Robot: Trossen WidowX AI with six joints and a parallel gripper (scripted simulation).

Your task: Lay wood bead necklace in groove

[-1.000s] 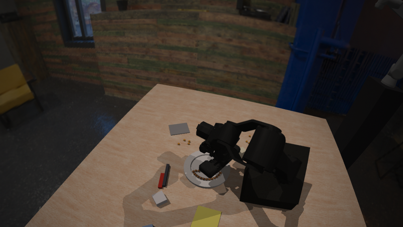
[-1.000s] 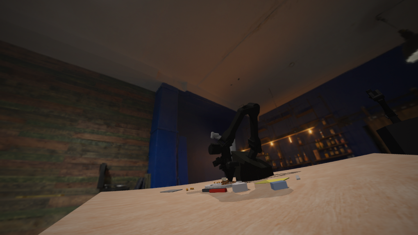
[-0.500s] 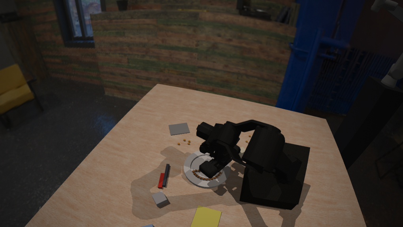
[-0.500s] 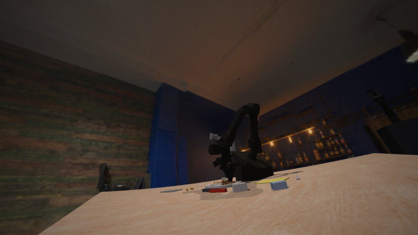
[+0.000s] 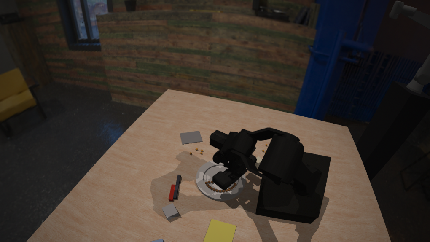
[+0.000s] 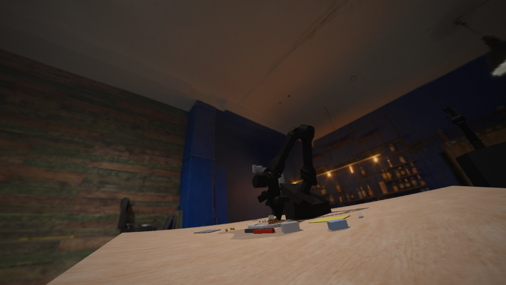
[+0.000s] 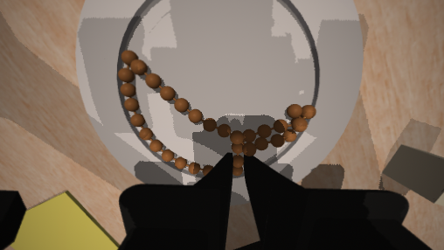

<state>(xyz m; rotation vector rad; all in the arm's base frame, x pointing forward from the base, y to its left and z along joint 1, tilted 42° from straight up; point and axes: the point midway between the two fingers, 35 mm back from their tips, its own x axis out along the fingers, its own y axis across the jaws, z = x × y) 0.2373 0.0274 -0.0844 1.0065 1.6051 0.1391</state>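
My gripper tip is 5 cm short of the round white bead board, 1 cm to the left of it and 1 cm above it. Also, from my gripper tip: dark bar: 21 cm ahead, 9 cm to the left, 1 cm below; then yellow sheet: 23 cm to the left, 1 cm below; then pale cube: 13 cm to the right, 9 cm behind.
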